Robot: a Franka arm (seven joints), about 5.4 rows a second.
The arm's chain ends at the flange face. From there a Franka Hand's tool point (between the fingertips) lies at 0.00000 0.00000 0.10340 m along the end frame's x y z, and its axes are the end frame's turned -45 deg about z.
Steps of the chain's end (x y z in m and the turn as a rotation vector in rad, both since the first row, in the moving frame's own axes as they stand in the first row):
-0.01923 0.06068 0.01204 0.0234 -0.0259 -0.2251
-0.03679 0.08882 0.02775 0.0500 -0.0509 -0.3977
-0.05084 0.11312 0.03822 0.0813 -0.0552 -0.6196
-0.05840 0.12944 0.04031 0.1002 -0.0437 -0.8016
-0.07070 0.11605 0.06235 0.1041 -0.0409 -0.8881
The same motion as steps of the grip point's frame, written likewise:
-0.05709 0.02576 0.01198 0.0349 -0.0018 -0.2251
-0.09033 0.02963 0.02749 0.0713 -0.0006 -0.3977
-0.11714 0.03413 0.03774 0.0965 0.0185 -0.6196
-0.13312 0.03926 0.03973 0.1018 0.0400 -0.8016
-0.13243 0.02091 0.06175 0.1025 0.0447 -0.8881

